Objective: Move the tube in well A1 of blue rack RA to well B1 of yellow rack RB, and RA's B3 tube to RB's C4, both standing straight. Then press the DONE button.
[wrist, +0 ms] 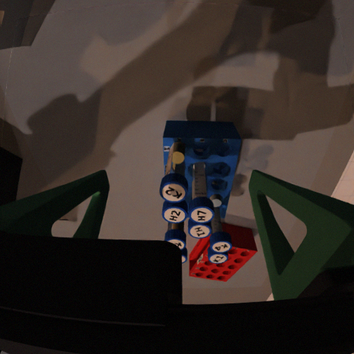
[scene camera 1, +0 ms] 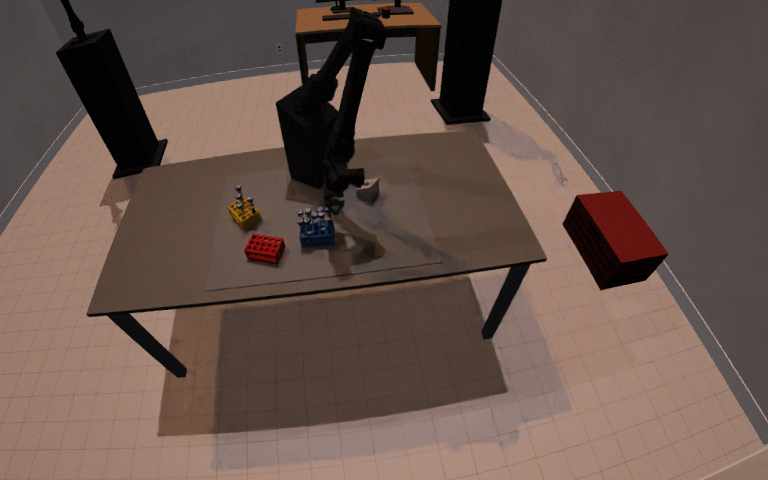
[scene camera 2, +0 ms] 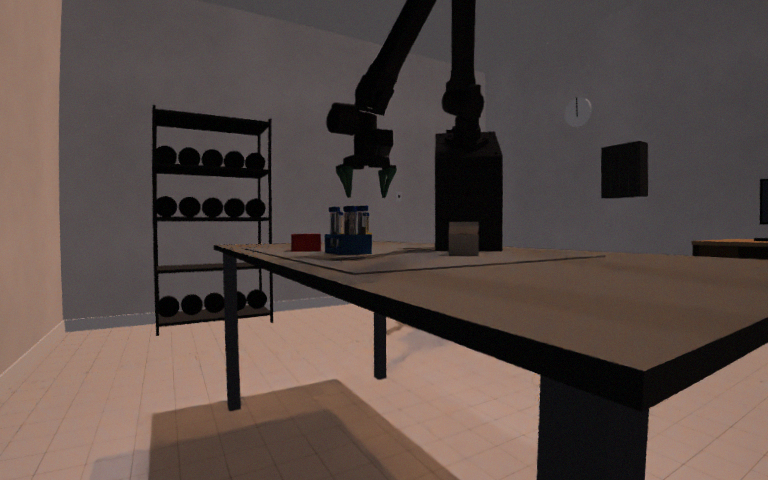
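Observation:
The blue rack holds several upright tubes with blue-rimmed white caps; K2, H2, H7 and H1 are readable. Well labels are too small to tell which tube is in A1 or B3. The yellow rack holds several tubes and stands at the left in scene camera 1. My gripper is open and empty, above the blue rack's tubes, with its fingers on either side in the wrist view. No DONE lettering is readable.
A red rack stands beside the blue rack, toward the yellow one. A pale, slanted block stands near the arm's black pedestal. The racks stand on a thin mat on the table.

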